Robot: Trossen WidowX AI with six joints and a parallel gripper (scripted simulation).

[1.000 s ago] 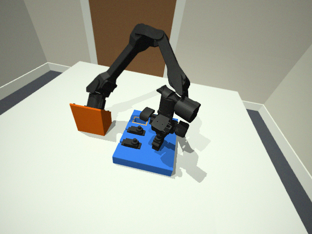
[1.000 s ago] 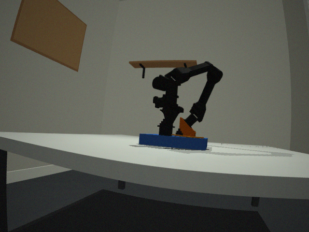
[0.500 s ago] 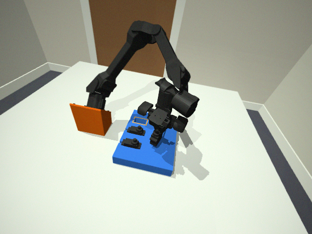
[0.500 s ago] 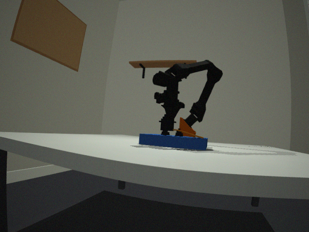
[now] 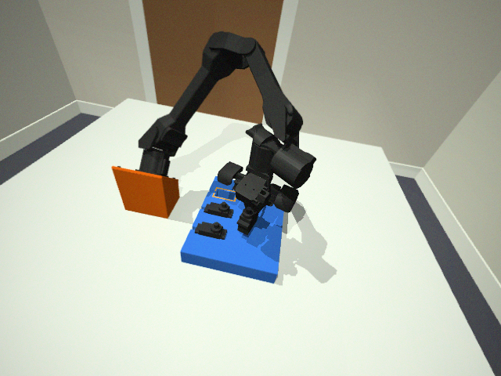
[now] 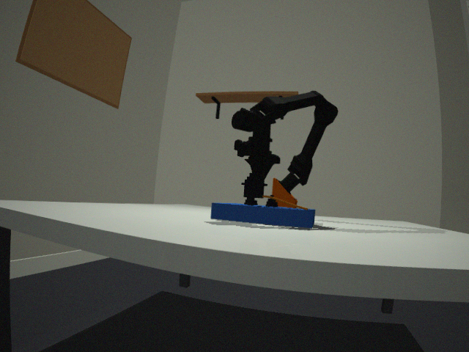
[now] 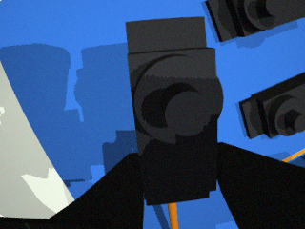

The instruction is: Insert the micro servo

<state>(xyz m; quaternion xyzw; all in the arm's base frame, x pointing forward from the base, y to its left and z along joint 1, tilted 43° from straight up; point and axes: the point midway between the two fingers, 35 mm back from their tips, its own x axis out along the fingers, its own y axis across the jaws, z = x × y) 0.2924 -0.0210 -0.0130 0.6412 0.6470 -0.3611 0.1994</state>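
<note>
The blue deck is 10 mm ahead of my gripper tip, 30 mm to the left of it and 100 mm below it.
</note>
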